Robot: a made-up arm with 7 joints. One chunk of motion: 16 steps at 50 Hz.
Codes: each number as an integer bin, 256 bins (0 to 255) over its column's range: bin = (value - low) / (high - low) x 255, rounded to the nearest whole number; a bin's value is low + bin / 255 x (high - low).
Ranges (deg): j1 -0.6..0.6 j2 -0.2..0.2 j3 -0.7..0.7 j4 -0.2..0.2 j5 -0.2..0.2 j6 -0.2..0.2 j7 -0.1..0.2
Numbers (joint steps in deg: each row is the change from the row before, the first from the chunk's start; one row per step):
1: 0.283 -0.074 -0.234 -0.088 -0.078 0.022 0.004
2: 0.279 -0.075 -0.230 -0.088 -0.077 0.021 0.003
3: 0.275 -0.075 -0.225 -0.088 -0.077 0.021 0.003
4: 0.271 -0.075 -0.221 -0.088 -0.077 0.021 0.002
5: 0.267 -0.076 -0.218 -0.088 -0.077 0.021 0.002
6: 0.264 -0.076 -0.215 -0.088 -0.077 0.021 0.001
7: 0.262 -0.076 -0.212 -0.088 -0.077 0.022 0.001
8: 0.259 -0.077 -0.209 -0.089 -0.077 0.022 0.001
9: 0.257 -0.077 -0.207 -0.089 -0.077 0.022 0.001
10: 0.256 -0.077 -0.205 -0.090 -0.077 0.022 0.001
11: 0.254 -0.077 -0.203 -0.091 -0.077 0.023 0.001
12: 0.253 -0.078 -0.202 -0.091 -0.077 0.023 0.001
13: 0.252 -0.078 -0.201 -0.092 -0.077 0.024 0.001
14: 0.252 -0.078 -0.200 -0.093 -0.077 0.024 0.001
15: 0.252 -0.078 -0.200 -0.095 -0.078 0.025 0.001
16: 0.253 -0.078 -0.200 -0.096 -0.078 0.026 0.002
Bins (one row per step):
1: 188 80 85 71 78 142 88
2: 187 80 86 71 78 141 88
3: 186 80 87 71 78 141 88
4: 185 80 87 71 78 141 87
5: 184 79 88 71 78 141 87
6: 184 79 88 71 78 141 86
7: 183 79 89 71 78 142 86
8: 183 78 89 71 78 142 86
9: 182 78 90 71 78 142 86
10: 182 78 90 70 78 142 86
11: 181 78 91 69 78 142 86
12: 181 78 91 69 78 142 86
13: 181 78 91 69 78 143 86
14: 181 78 91 68 78 143 86
15: 181 78 91 67 78 143 86
16: 181 78 91 66 78 144 87

